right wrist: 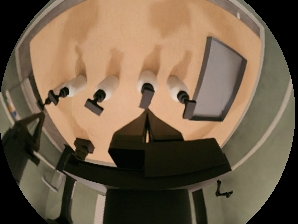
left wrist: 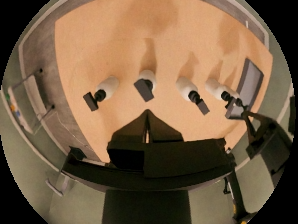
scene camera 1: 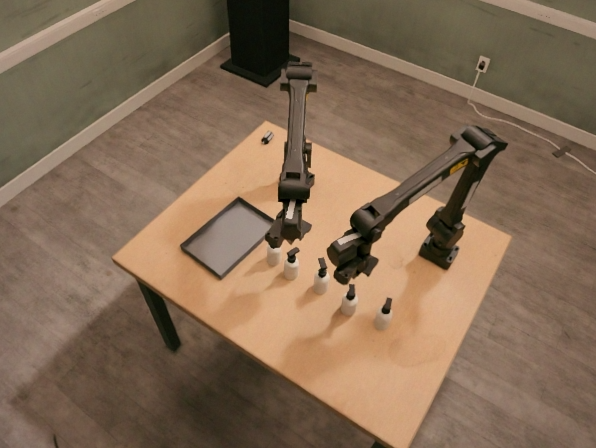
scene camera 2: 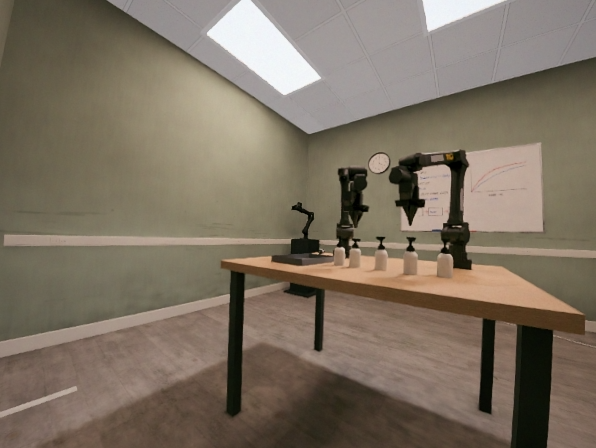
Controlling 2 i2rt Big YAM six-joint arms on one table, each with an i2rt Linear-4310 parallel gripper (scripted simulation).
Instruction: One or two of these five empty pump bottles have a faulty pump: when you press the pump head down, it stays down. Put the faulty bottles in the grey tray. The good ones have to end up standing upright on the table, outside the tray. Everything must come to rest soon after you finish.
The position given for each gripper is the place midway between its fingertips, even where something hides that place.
Observation:
In view: the left gripper (left wrist: 147, 112), the right gripper (right wrist: 147, 112) and a grey tray (scene camera 1: 239, 228).
The grey tray shows as well in the right wrist view (right wrist: 221, 74) and in the left wrist view (left wrist: 251, 85).

